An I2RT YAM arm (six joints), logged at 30 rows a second.
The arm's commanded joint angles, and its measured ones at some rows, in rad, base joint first. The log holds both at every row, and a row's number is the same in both.
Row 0, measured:
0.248, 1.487, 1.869, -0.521, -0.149, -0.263
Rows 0 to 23, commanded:
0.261, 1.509, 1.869, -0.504, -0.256, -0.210
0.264, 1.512, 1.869, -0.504, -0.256, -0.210
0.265, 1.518, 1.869, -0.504, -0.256, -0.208
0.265, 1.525, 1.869, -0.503, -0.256, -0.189
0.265, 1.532, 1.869, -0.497, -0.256, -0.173
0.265, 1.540, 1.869, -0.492, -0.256, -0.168
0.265, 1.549, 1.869, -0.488, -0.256, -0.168
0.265, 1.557, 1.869, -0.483, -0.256, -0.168
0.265, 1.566, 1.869, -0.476, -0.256, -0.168
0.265, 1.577, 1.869, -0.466, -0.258, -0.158
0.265, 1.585, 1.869, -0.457, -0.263, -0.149
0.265, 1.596, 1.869, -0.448, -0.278, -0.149
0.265, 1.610, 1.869, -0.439, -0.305, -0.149
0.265, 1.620, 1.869, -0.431, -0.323, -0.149
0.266, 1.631, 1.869, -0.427, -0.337, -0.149
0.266, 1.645, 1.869, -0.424, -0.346, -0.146
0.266, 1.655, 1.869, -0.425, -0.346, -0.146
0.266, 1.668, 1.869, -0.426, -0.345, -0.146
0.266, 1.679, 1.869, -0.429, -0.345, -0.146
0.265, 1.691, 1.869, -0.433, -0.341, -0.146
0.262, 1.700, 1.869, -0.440, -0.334, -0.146
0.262, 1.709, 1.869, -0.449, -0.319, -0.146
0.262, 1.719, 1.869, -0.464, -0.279, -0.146
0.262, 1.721, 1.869, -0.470, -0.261, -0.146
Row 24, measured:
0.261, 1.705, 1.869, -0.453, -0.308, -0.159
